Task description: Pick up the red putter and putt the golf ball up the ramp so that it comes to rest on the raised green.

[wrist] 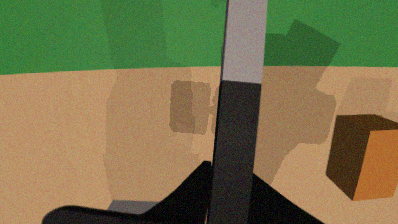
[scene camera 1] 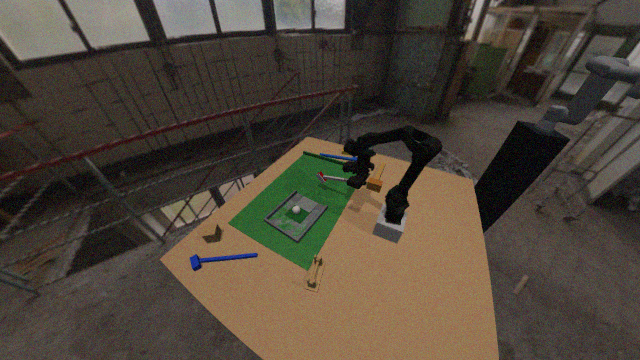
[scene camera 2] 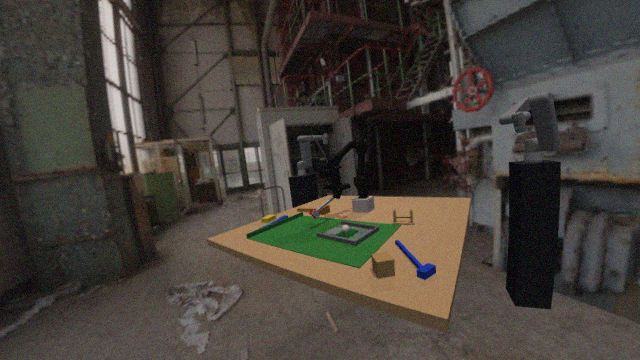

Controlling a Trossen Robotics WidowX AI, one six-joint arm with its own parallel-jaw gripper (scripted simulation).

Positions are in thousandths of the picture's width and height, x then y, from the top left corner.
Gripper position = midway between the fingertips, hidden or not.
My gripper (wrist: 557, 757) holds a red putter.
